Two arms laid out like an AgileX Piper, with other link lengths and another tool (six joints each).
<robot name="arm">
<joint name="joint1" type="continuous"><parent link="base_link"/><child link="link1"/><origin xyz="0 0 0.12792" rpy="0 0 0"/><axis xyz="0 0 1"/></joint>
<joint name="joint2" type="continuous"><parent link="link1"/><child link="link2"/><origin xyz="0 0 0" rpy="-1.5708 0 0"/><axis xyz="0 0 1"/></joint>
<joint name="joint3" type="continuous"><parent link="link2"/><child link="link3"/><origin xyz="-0.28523 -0.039 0" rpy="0 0 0"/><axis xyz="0 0 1"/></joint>
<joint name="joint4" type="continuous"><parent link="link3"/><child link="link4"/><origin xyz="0.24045 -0.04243 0" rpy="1.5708 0 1.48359"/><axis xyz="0 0 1"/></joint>
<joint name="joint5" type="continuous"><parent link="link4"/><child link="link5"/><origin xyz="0 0 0" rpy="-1.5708 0 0"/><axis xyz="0 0 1"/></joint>
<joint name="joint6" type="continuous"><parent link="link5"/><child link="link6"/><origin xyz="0 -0.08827 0" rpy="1.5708 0 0"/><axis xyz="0 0 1"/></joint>
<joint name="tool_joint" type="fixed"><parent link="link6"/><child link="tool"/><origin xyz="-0.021 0.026 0.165" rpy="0.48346 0 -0.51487"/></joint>
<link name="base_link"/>
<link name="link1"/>
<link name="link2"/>
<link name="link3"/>
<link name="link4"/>
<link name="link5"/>
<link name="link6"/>
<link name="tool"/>
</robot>
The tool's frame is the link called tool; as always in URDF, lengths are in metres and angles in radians. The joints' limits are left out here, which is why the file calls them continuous.
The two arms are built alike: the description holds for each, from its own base.
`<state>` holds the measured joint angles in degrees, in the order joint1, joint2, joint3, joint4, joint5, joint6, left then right.
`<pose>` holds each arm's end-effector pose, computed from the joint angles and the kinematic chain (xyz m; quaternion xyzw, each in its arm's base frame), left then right.
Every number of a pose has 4 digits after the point. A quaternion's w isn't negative.
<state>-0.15 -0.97 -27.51 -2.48 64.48 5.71 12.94 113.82 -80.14 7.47 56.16 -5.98</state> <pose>0.1349 0.0140 0.2030 -0.0574 0.7978 -0.3236 0.5055 0.3953 0.1461 0.0291 -0.3538 0.9072 -0.1765 0.1438</pose>
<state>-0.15 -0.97 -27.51 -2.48 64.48 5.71 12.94 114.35 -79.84 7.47 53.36 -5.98</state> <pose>0.1349 0.0140 0.2030 -0.0574 0.7978 -0.3236 0.5055 0.4047 0.1472 0.0260 -0.3479 0.9060 -0.1807 0.1594</pose>
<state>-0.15 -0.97 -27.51 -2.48 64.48 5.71 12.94 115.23 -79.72 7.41 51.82 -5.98</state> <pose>0.1349 0.0140 0.2030 -0.0574 0.7978 -0.3236 0.5055 0.4091 0.1474 0.0201 -0.3460 0.9056 -0.1828 0.1634</pose>
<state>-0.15 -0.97 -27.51 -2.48 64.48 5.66 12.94 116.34 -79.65 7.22 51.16 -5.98</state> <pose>0.1349 0.0140 0.2030 -0.0578 0.7976 -0.3238 0.5056 0.4094 0.1466 0.0118 -0.3474 0.9057 -0.1839 0.1588</pose>
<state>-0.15 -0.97 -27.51 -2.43 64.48 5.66 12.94 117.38 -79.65 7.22 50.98 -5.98</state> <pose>0.1349 0.0142 0.2030 -0.0578 0.7977 -0.3234 0.5057 0.4081 0.1462 0.0041 -0.3489 0.9066 -0.1830 0.1516</pose>
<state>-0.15 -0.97 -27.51 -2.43 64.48 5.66 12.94 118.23 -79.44 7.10 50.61 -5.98</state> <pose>0.1349 0.0142 0.2030 -0.0578 0.7977 -0.3234 0.5057 0.4066 0.1453 -0.0030 -0.3505 0.9069 -0.1832 0.1456</pose>
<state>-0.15 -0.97 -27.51 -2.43 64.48 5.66 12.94 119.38 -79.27 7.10 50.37 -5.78</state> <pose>0.1349 0.0142 0.2030 -0.0578 0.7977 -0.3234 0.5057 0.4040 0.1446 -0.0122 -0.3507 0.9085 -0.1821 0.1360</pose>
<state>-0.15 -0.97 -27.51 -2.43 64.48 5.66 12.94 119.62 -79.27 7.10 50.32 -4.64</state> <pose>0.1349 0.0142 0.2030 -0.0578 0.7977 -0.3234 0.5057 0.4042 0.1442 -0.0139 -0.3422 0.9123 -0.1824 0.1318</pose>
